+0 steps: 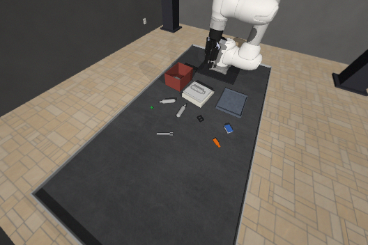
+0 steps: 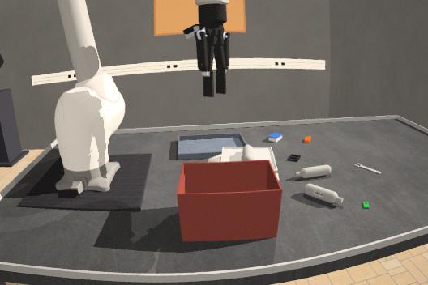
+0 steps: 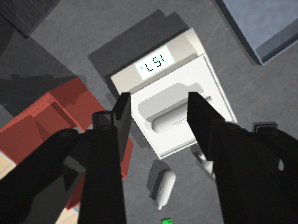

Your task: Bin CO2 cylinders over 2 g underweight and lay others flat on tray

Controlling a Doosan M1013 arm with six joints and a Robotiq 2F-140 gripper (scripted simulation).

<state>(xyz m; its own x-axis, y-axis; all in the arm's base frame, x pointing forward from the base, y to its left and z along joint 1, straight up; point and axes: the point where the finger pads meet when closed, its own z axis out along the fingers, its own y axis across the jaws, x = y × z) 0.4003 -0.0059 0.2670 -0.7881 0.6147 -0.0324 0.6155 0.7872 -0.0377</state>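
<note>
Now: hand 270 mm above the blue-grey tray and 250 mm to the right of it. Round my hand: scale 240 mm below, 80 mm ahead, 10 mm to the right; then red scrap bin 240 mm below, 230 mm to the right, 10 mm ahead; then black part 270 mm below, 270 mm ahead, 100 mm to the left.
</note>
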